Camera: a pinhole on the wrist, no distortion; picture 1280 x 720 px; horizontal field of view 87.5 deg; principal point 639.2 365.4 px. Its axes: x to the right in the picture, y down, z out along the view. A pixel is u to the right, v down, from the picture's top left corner.
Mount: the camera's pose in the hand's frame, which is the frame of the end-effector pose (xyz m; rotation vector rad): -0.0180 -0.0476 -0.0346 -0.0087 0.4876 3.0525
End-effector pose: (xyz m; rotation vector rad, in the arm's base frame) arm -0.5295 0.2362 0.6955 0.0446 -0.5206 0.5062
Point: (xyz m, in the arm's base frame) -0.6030 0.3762 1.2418
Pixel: 282 361
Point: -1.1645 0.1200 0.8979
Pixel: 1126 326
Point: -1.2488 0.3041 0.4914
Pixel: outside the picture
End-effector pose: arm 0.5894 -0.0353 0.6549 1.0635 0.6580 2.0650
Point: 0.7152 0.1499 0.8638
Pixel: 114 468
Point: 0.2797 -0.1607 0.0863
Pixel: behind the camera
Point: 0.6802 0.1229 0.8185
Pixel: 70 451
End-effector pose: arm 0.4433 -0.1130 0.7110 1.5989 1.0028 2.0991
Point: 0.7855 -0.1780 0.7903
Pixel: 781 224
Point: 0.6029 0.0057 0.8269
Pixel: 310 370
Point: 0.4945 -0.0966 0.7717
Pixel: 346 54
